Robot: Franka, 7 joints.
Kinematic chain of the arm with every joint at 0, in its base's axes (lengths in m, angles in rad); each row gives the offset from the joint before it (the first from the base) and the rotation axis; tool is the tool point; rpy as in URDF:
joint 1: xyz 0 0 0.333 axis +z
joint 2: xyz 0 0 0 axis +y
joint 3: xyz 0 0 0.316 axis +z
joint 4: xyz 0.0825 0 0 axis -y
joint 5: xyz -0.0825 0 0.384 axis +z
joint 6: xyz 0 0 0 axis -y
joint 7: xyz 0.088 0 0 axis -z
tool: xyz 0 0 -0.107 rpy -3.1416 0 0
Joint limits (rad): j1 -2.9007..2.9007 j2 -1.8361..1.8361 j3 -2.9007..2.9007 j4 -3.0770..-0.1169 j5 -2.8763..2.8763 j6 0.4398..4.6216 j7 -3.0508..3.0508
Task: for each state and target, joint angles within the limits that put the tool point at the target. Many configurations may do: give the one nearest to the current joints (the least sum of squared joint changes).
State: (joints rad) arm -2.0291 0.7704 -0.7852 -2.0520 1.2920 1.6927 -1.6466
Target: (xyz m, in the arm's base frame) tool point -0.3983 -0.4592 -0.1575
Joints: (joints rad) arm -1.9667 1.5554 -0.4723 -1.2047 1.4624 2.0218 -1.6466
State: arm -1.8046 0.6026 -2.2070 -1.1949 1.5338 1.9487 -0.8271
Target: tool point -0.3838 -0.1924 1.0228
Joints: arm -1.6309 0.6836 -2.3357 -0.9688 1.5599 1.9791 -0.8271
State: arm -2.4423 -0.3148 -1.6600 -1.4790 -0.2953 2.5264 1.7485
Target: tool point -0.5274 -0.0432 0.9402
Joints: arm -1.9333 0.0235 -1.1664 -1.1814 -0.3141 2.6396 1.7485
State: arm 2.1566 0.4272 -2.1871 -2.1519 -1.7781 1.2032 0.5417
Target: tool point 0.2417 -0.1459 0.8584
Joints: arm 2.0108 0.6512 -2.5913 -1.9324 -1.8089 1.1202 0.5417
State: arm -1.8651 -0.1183 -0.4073 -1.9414 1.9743 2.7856 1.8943
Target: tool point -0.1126 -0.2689 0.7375
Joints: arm -1.7314 -0.9216 -0.0207 -2.2954 2.0719 2.9503 1.8943
